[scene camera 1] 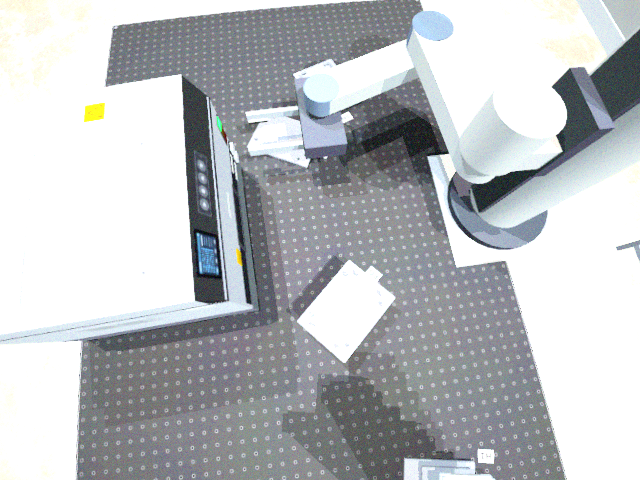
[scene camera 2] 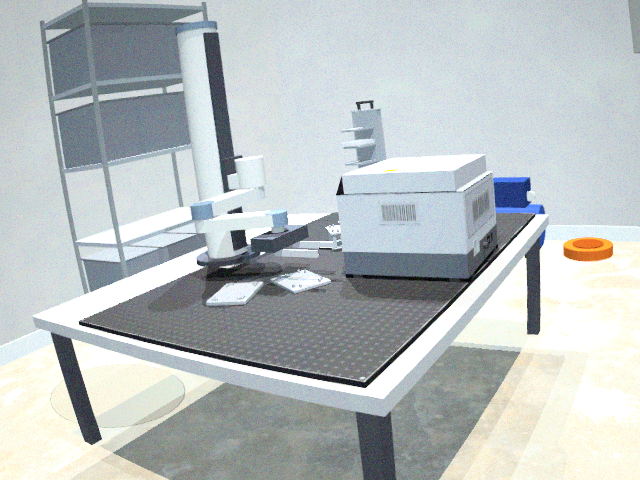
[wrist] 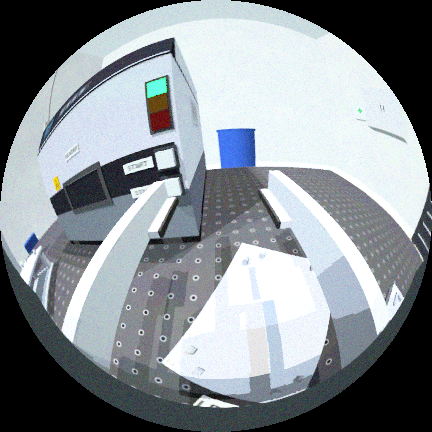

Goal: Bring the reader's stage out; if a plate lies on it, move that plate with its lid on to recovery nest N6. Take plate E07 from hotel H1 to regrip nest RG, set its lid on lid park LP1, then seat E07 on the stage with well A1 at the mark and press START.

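Frame: origin at the arm's base, x back, y right, z up, level; metres.
Seen in the pictures: gripper, between the fingertips: (scene camera 1: pixel 248 133) (scene camera 2: pixel 325 249) (wrist: pixel 216 185); arm's base, origin of its link: (scene camera 1: pixel 495 202) (scene camera 2: pixel 228 257).
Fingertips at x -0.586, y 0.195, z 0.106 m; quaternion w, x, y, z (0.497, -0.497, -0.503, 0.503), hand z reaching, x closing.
Observation:
Offsets run from my fingertips to a thing's top centre. "spot": to the spot under its first point.
My gripper (scene camera 1: pixel 248 133) (scene camera 2: pixel 328 248) (wrist: pixel 216 185) is shut on nothing; its long fingers stand parallel with a gap, low over a white nest plate {dy +0.040, dx +0.080, dz -0.074 m} (scene camera 1: pixel 276 131) (scene camera 2: pixel 299 281) (wrist: pixel 280 325). The fingertips point at the reader's {dy -0.216, dx -0.213, dz +0.211 m} (scene camera 1: pixel 129 206) (scene camera 2: pixel 413 206) (wrist: pixel 112 110) front. The left finger partly covers the lower square button {dy -0.050, dx -0.034, dz +0.000 m} (wrist: pixel 174 186); the START button {dy -0.050, dx -0.034, dz +0.032 m} (wrist: pixel 165 158) sits above it. The reader's front slot {spot: dy -0.193, dx -0.029, dz +0.014 m} (wrist: pixel 86 190) is dark; no stage shows outside. Hotel H1 (scene camera 1: pixel 439 467) (scene camera 2: pixel 368 136) stands far off. E07 cannot be made out. The raised white nest {dy -0.406, dx +0.162, dz -0.024 m} (scene camera 1: pixel 346 310) carries no readable label.
Another white nest plate {dy +0.188, dx +0.207, dz -0.076 m} (scene camera 1: pixel 330 64) (scene camera 2: pixel 235 293) lies beside the one under my gripper. The arm's column (scene camera 1: pixel 568 180) (scene camera 2: pixel 199 124) stands across from the reader. A blue bin (wrist: pixel 237 147) stands beyond the table. The reader's lamp {dy -0.050, dx -0.035, dz +0.115 m} (wrist: pixel 157 87) shows green.

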